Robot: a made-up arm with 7 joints. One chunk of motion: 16 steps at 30 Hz.
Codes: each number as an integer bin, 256 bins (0 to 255) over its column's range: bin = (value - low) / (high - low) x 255, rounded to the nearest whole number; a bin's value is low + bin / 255 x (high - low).
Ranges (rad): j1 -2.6..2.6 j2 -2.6..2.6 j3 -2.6..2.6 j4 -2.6..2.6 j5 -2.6..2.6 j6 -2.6..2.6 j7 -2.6..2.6
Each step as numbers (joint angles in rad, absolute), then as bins.
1 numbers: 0.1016 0.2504 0.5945 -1.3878 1.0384 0.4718 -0.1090
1 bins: 132 140 157 59 178 151 122
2 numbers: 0.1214 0.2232 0.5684 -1.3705 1.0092 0.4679 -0.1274
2 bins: 133 138 155 60 177 150 121
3 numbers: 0.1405 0.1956 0.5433 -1.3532 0.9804 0.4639 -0.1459
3 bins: 134 137 154 61 176 150 120
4 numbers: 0.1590 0.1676 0.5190 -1.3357 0.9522 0.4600 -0.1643
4 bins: 135 136 153 62 174 150 119
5 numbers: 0.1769 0.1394 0.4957 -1.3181 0.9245 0.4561 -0.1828
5 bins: 136 134 152 63 173 150 119
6 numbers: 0.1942 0.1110 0.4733 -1.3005 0.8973 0.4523 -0.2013
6 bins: 137 133 151 64 172 150 118
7 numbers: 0.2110 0.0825 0.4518 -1.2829 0.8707 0.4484 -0.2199
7 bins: 138 132 150 65 170 149 117
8 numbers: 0.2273 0.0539 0.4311 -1.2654 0.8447 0.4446 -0.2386
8 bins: 139 130 149 65 169 149 116
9 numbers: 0.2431 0.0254 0.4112 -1.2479 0.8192 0.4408 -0.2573
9 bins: 139 129 148 66 168 149 115
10 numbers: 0.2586 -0.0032 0.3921 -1.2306 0.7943 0.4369 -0.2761
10 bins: 140 127 147 67 166 149 114
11 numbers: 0.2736 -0.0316 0.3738 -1.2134 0.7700 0.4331 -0.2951
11 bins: 141 126 146 68 165 149 113
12 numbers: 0.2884 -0.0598 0.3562 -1.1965 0.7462 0.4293 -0.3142
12 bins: 142 125 145 69 164 149 112
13 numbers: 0.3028 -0.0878 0.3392 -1.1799 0.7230 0.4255 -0.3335
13 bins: 142 123 144 70 163 148 111
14 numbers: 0.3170 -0.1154 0.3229 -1.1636 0.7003 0.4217 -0.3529
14 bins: 143 122 143 70 162 148 110
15 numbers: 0.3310 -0.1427 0.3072 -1.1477 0.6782 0.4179 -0.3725
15 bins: 144 121 143 71 161 148 109
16 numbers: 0.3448 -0.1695 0.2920 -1.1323 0.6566 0.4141 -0.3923
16 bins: 144 119 142 72 160 148 108
